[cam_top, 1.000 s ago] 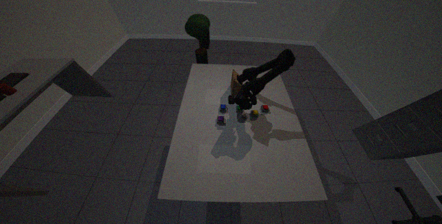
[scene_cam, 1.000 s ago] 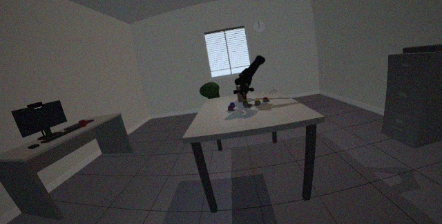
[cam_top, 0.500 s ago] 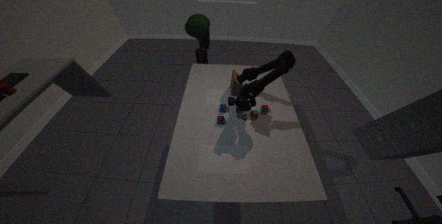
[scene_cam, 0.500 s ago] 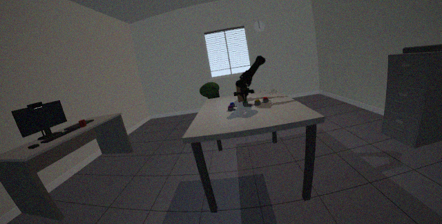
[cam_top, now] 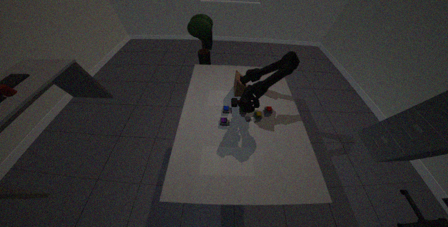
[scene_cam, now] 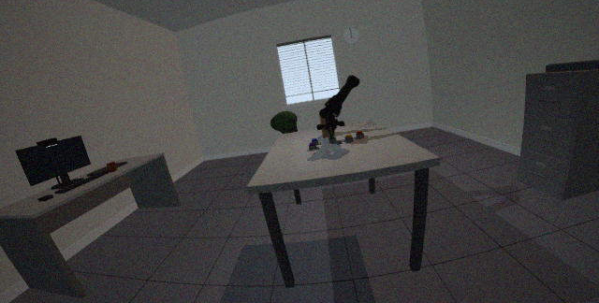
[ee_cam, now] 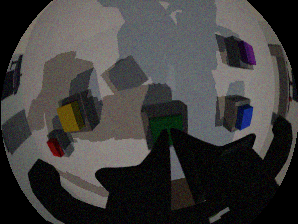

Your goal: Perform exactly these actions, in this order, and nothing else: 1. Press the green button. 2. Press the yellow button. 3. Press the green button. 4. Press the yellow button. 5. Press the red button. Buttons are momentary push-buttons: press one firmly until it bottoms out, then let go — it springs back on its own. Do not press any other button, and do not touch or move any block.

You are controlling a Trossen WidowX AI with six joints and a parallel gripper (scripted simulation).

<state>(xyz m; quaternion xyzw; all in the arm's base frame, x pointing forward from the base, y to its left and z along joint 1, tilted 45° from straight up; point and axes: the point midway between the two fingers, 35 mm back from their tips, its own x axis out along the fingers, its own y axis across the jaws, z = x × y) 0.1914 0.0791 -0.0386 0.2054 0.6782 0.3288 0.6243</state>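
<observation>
The green button lies 1 cm below my gripper tip. The rest, counted from my gripper tip: grey block (6 cm ahead, 4 cm to the left, 2 cm below); blue button (1 cm ahead, 12 cm to the right); yellow button (2 cm ahead, 11 cm to the left).
</observation>
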